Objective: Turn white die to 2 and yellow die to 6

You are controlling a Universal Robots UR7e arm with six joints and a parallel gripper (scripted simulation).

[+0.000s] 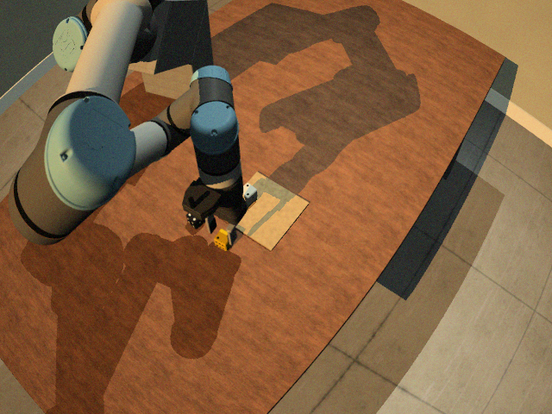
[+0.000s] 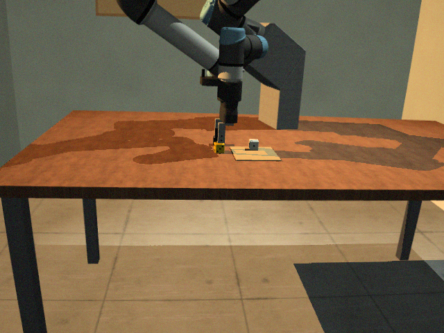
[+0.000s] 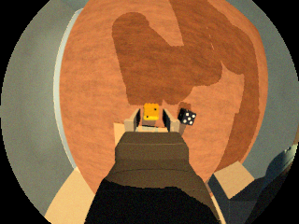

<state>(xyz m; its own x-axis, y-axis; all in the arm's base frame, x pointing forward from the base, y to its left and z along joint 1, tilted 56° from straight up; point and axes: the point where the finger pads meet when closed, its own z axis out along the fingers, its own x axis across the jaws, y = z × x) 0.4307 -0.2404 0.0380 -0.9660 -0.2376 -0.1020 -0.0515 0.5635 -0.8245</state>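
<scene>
The yellow die is 4 cm below my hand. Also, from my hand: white die (2 cm behind, 12 cm to the left, 4 cm below); tan mat (2 cm ahead, 11 cm to the left, 5 cm below); black die (8 cm behind, 1 cm to the left, 4 cm below).
</scene>
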